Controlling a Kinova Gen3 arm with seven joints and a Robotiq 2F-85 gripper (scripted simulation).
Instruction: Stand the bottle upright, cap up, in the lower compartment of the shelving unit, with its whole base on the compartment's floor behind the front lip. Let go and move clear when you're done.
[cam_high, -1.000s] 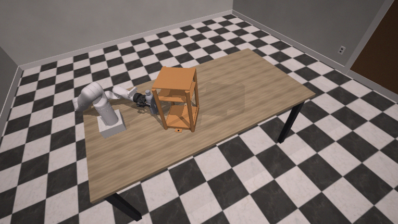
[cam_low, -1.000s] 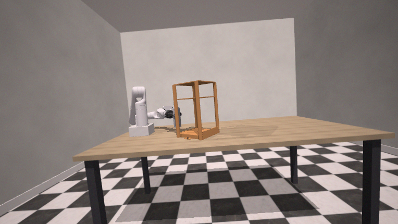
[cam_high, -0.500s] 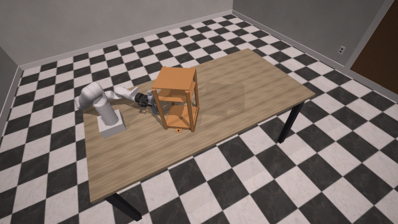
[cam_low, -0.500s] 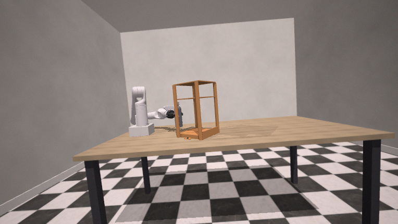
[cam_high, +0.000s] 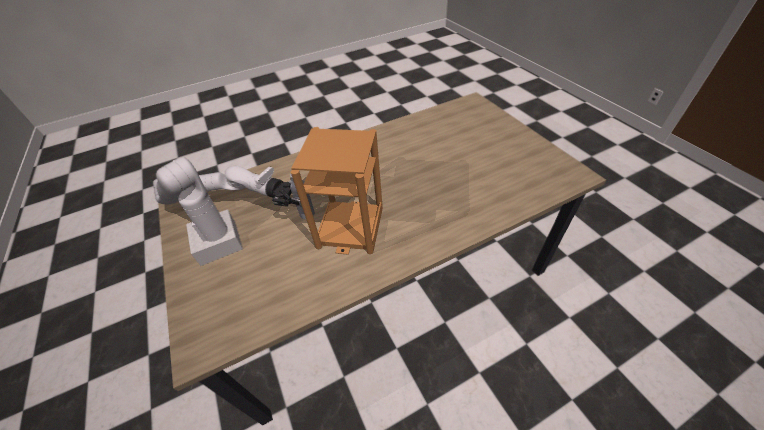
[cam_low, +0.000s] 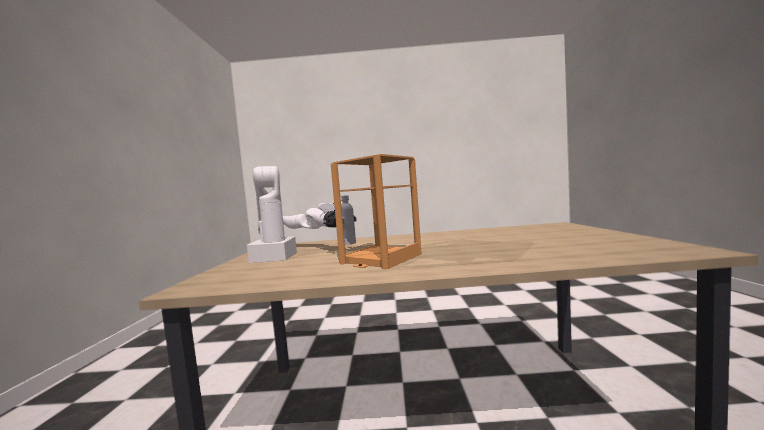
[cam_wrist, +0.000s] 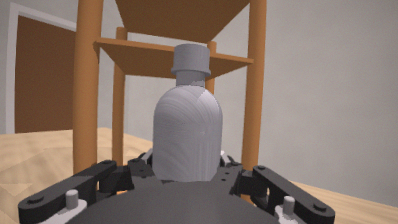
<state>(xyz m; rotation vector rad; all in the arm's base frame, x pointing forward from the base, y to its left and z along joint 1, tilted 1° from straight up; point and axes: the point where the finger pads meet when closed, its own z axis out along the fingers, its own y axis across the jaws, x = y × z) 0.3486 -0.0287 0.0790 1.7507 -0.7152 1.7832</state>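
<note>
Now: hand 14 cm short of the orange shelving unit, 9 cm to the left of it and 4 cm below it.
</note>
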